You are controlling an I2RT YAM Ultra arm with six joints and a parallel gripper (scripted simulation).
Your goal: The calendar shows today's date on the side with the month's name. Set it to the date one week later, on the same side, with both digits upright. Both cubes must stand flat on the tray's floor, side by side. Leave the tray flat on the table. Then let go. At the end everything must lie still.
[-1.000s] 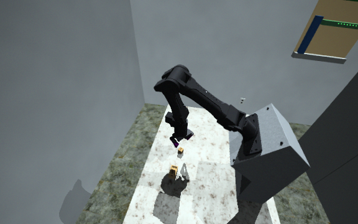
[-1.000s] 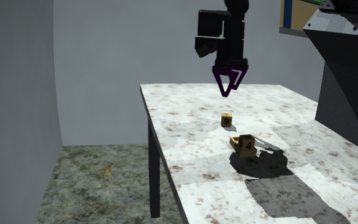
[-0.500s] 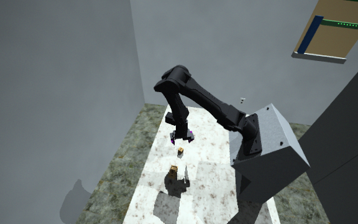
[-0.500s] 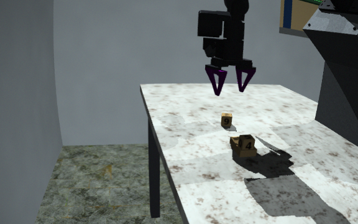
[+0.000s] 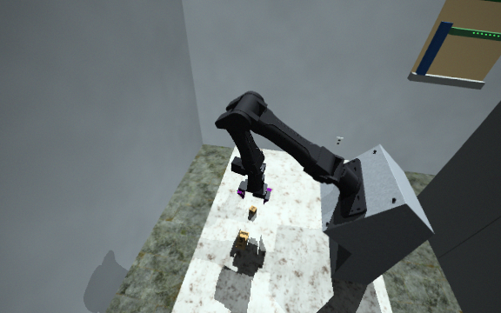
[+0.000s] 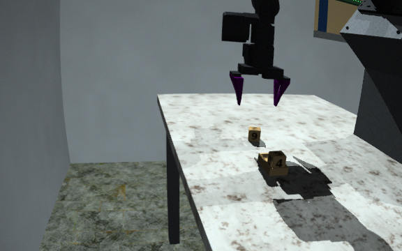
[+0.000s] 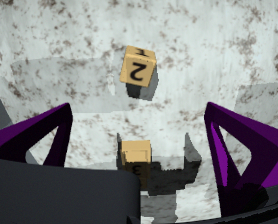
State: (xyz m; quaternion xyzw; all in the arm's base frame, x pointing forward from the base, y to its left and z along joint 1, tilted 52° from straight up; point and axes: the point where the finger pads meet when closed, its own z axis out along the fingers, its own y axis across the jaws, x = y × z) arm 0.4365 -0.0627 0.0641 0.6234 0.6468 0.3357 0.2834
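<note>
Now: the wooden digit cube 80 mm below my hand.
</note>
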